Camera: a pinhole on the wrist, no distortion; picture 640 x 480 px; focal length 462.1 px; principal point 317.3 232.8 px. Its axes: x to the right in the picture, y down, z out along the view. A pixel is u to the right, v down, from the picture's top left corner.
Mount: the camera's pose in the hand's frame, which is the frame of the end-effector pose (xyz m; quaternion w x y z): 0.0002 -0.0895 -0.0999 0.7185 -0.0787 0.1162 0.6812
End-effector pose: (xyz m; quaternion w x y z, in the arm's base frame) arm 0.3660 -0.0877 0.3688 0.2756 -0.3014 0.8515 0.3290
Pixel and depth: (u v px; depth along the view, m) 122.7 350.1 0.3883
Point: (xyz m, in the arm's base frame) 0.6022 0.0923 0.1667
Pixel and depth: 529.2 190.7 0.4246
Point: 0.2398 0.1984 0.2434
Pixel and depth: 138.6 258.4 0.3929
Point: 0.5446 0.0697 0.1195
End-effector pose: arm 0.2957 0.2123 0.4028 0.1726 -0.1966 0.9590 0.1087
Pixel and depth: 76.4 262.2 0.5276
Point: 0.5338 0.1633 -0.0648
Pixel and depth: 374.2 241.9 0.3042
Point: 0.3239 0.2843 0.2345
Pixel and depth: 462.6 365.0 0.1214
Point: 0.3273 0.2071 0.4026
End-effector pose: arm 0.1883 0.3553 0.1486 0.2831 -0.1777 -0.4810 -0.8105
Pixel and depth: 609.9 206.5 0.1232
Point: 0.1859 0.3403 0.1697
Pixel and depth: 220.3 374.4 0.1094
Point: 0.1597 0.4048 0.0850
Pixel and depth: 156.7 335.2 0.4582
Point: 0.1866 0.7628 0.2114
